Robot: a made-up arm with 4 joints.
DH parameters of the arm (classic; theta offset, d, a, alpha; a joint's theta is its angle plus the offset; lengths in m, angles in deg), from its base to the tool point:
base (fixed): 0 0.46 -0.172 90
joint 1: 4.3 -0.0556 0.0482 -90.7
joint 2: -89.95 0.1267 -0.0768 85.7
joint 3: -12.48 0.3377 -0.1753 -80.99
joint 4: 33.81 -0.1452 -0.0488 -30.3
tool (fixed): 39.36 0.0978 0 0
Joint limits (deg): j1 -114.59..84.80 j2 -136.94..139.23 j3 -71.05..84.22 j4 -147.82..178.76
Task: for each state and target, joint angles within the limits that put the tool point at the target. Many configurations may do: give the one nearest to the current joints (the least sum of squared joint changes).
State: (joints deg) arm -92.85 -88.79 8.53 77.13
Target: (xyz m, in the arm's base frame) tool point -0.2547 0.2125 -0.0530
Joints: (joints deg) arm -114.59 -124.70 8.23 71.64
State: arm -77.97 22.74 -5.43 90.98
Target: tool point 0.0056 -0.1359 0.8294
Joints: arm -101.18 57.37 -1.41 101.86
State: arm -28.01 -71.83 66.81 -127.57
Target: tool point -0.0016 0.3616 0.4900
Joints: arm -5.41 -85.49 46.72 -131.97
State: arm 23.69 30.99 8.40 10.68
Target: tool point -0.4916 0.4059 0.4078
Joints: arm 38.28 -3.95 -8.79 25.70
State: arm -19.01 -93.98 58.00 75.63
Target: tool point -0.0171 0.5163 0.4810
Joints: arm -6.33 -70.58 28.73 76.95
